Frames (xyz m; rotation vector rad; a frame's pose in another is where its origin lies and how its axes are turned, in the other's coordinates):
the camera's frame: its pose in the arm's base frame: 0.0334 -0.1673 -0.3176 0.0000 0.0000 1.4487
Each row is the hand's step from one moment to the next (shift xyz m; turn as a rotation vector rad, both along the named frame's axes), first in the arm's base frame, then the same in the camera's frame.
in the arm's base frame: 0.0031 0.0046 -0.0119 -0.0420 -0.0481 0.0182
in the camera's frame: 0.0049 -0.0025 -0.0119 -0.0529 0.0358 0.0182
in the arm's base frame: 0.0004 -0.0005 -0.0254 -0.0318 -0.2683 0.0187
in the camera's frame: -0.0004 -0.0005 -0.0254 -0.2702 -0.0011 0.0187
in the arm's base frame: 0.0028 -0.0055 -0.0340 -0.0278 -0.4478 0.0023
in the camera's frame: -0.0051 -0.0034 -0.0340 -0.4479 -0.0269 0.0023
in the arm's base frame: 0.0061 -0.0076 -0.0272 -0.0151 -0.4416 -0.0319
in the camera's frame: -0.0068 -0.0070 -0.0272 -0.4402 -0.0388 -0.0319
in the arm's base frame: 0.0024 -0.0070 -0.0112 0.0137 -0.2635 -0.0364
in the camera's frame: -0.0067 -0.0032 -0.0112 -0.2599 -0.0457 -0.0364
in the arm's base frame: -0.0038 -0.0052 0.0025 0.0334 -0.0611 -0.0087
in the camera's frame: -0.0056 0.0031 0.0025 -0.0566 -0.0406 -0.0087
